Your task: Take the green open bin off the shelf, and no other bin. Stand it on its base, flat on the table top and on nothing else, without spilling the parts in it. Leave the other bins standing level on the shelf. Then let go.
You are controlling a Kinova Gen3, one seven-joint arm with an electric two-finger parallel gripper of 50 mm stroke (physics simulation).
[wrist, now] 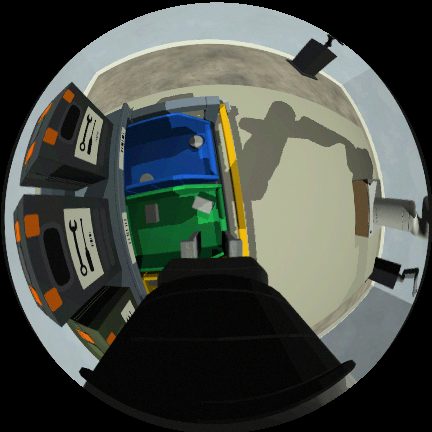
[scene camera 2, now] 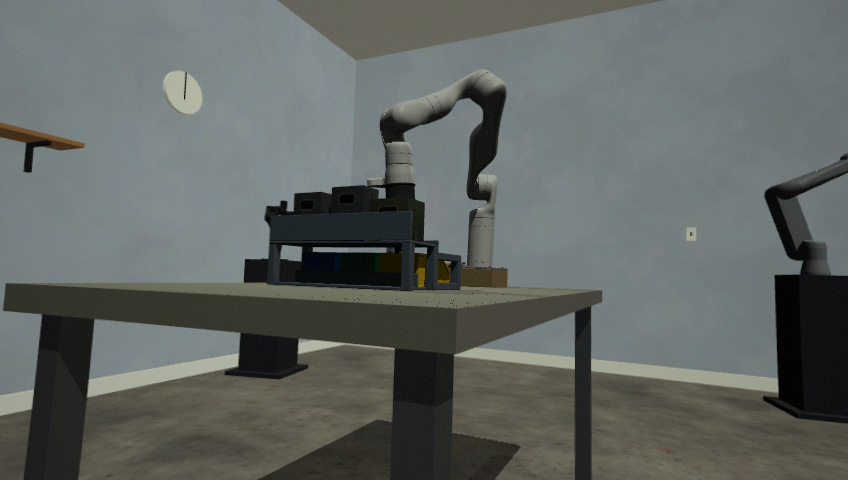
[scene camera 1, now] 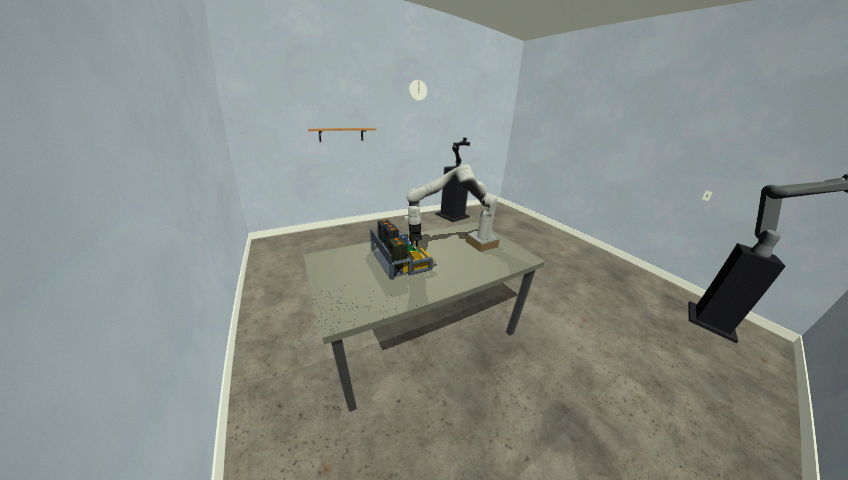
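Pixels of known places: gripper, fingertip midpoint: (wrist: 210, 239) (scene camera 1: 414, 246); arm's base at its link origin: (wrist: 375, 210) (scene camera 2: 479, 266) (scene camera 1: 483, 236).
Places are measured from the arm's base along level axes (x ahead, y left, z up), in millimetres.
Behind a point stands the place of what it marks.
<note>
The green open bin (scene camera 1: 410, 248) {z -34, x 511, y -222 mm} (scene camera 2: 359, 262) {z -13, x 663, y -202 mm} (wrist: 167, 232) {z -62, x 593, y -179 mm} stands on the lower level of the grey-blue shelf (scene camera 1: 380, 253) {z -65, x 685, y -326 mm} (scene camera 2: 340, 227) {z 60, x 753, y -215 mm} (wrist: 200, 104) {z 13, x 474, y -340 mm}, between a blue bin (scene camera 2: 320, 261) {z -12, x 640, y -312 mm} (wrist: 162, 157) {z -62, x 556, y -307 mm} and a yellow bin (scene camera 2: 437, 271) (wrist: 151, 284). Grey parts (wrist: 151, 213) {z -47, x 603, y -219 mm} (wrist: 202, 204) {z -47, x 520, y -201 mm} lie in the green bin. My gripper (scene camera 1: 415, 245) {z 12, x 528, y -158 mm} (wrist: 210, 239) {z 12, x 528, y -158 mm} is partly open and empty, pointing down over the green bin's front. In the wrist view one finger shows over the bin's inside, the other beyond its front wall. The fingertip height is unclear; scene camera 2 hides the fingers.
Two dark cases (wrist: 67, 135) {z 119, x 613, y -303 mm} (wrist: 65, 250) {z 118, x 637, y -211 mm} and an olive case (scene camera 1: 397, 248) {z 110, x 735, y -60 mm} (scene camera 2: 416, 218) {z 85, x 715, y -54 mm} (wrist: 100, 320) {z 111, x 656, y -142 mm} stand on the upper level, close beside the gripper. A yellow bar (wrist: 235, 175) {z -6, x 465, y -222 mm} runs along the shelf's front. The table top (scene camera 1: 470, 267) {z -71, x 313, y 146 mm} (wrist: 300, 215) {z -71, x 334, y -107 mm} extends from there to the arm's base.
</note>
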